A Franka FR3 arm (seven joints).
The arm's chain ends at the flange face. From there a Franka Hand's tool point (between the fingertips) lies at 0.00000 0.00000 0.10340 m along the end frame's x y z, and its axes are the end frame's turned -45 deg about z.
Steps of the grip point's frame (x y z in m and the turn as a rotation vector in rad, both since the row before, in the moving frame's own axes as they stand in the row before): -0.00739 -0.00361 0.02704 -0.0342 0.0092 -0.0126; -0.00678 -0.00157 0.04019 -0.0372 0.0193 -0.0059; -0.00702 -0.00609 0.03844 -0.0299 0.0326 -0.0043; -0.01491 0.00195 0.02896 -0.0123 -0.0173 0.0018; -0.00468 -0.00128 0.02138 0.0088 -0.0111 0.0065; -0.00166 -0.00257 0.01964 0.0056 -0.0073 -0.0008; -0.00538 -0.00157 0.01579 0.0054 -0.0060 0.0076; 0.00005 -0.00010 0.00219 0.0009 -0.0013 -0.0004; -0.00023 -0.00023 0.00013 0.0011 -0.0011 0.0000; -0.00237 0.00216 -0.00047 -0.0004 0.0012 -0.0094; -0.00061 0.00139 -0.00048 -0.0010 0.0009 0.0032
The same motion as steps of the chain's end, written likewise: -0.01096 0.00087 0.02710 -0.0177 0.0307 -0.0126; -0.01004 0.00239 0.04028 -0.0127 0.0400 -0.0059; -0.01384 0.00086 0.03854 0.0019 0.0442 -0.0043; -0.00880 0.00976 0.02898 -0.0209 -0.0035 0.0018; -0.00276 0.00224 0.02139 -0.0016 -0.0141 0.0065; -0.00205 -0.00077 0.01964 -0.0012 -0.0091 -0.0008; -0.00408 0.00265 0.01579 -0.0004 -0.0081 0.0076; 0.00013 -0.00014 0.00219 -0.0003 -0.0016 -0.0004; -0.00016 0.00000 0.00013 0.0000 -0.0016 0.0000; -0.00027 0.00326 -0.00047 0.0006 0.0011 -0.0094; 0.00041 0.00141 -0.00048 -0.0001 0.0013 0.0032
